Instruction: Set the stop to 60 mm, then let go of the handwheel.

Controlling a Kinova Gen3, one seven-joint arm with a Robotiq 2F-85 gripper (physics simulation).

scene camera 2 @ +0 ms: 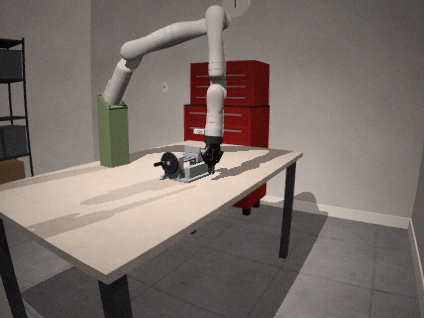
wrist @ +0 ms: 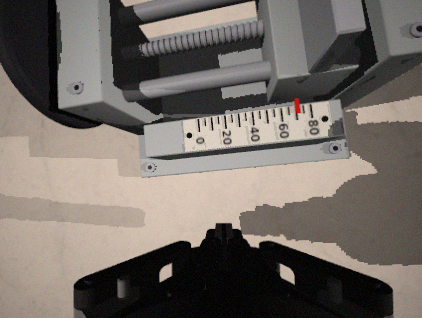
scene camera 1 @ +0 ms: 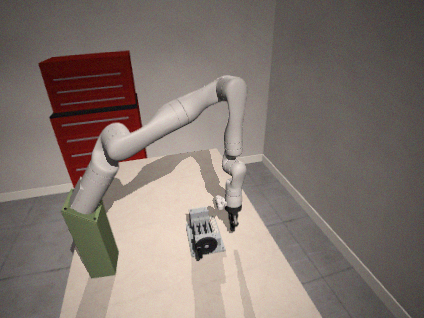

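Seen in the pictures: gripper, fingertip midpoint: [scene camera 2: 210, 174] [wrist: 223, 234] [scene camera 1: 232, 230]; arm's base, origin of the base link: [scene camera 2: 112, 100] [scene camera 1: 83, 204].
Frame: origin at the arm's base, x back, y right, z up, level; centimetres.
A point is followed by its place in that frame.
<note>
The black handwheel [scene camera 1: 206, 245] @(x -39.3, y 17.8, z -25.2 cm) [scene camera 2: 170, 163] @(x -40.4, y 18.3, z -25.7 cm) [wrist: 30, 75] @(x -42.0, y 17.6, z -22.5 cm) is at the near end of the grey stop device; its crank handle sticks out in both scene views. In the wrist view the stop block [wrist: 287, 60] @(x -46.8, y 4.4, z -24.0 cm) sits towards the right end of the rods and screw. Its red pointer [wrist: 297, 105] @(x -48.5, y 3.5, z -27.6 cm) lines up with the tick midway between 60 and 80 on the white scale [wrist: 215, 142] @(x -48.6, y 9.7, z -27.7 cm), as seen at this slant. My gripper [scene camera 1: 232, 229] @(x -55.8, y 12.2, z -30.4 cm) [scene camera 2: 212, 171] @(x -55.8, y 12.2, z -30.4 cm) [wrist: 223, 234] @(x -55.8, y 12.2, z -30.4 cm) is shut and empty, beside the device on its scale side, apart from the handwheel.
The device stands on the pale table [scene camera 1: 150, 270] @(x -15.9, y 11.9, z -33.3 cm) [scene camera 2: 125, 235] @(x -49.8, y 67.6, z -33.3 cm). The green arm pedestal [scene camera 1: 92, 247] @(x 1.7, y 5.9, z -15.5 cm) [scene camera 2: 114, 137] @(x -3.5, y 4.4, z -18.3 cm) is on the left in both scene views. A red tool cabinet [scene camera 1: 95, 85] [scene camera 2: 230, 87] stands behind the table. A dark shelf unit [scene camera 2: 23, 80] is at the far left.
</note>
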